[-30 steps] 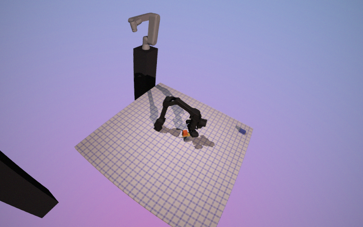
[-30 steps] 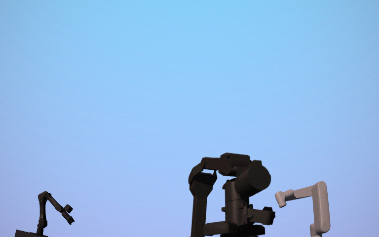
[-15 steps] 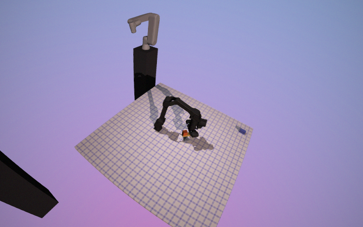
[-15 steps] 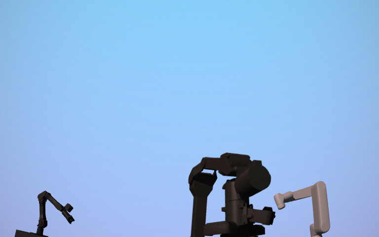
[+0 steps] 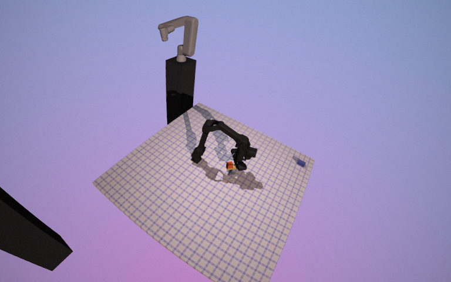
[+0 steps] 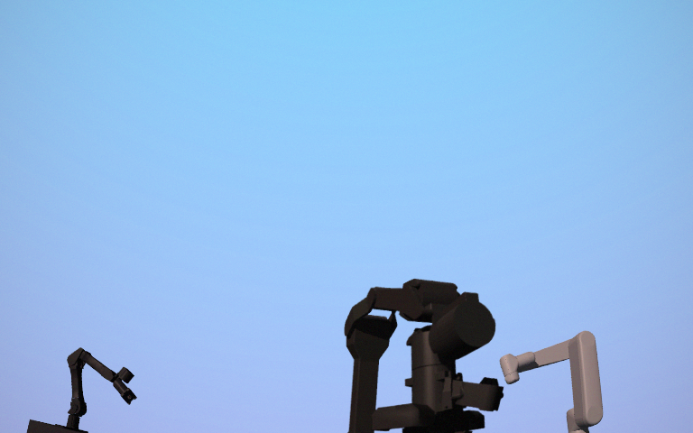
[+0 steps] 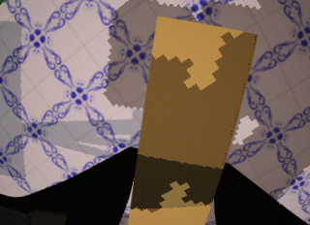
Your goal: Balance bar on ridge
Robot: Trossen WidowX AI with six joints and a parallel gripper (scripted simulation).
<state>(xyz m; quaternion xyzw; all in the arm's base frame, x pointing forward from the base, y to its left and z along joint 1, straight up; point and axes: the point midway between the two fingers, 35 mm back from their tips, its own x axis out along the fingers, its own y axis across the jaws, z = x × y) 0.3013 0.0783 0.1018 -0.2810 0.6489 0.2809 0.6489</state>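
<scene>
Now: gripper tip 20 mm to the left of the tan-brown bar, 20 mm below it and 20 mm past it. Also, from my gripper tip: green block (150 mm to the left, 70 mm behind, 50 mm below); blue block (440 mm ahead, 420 mm to the left, 50 mm below).
</scene>
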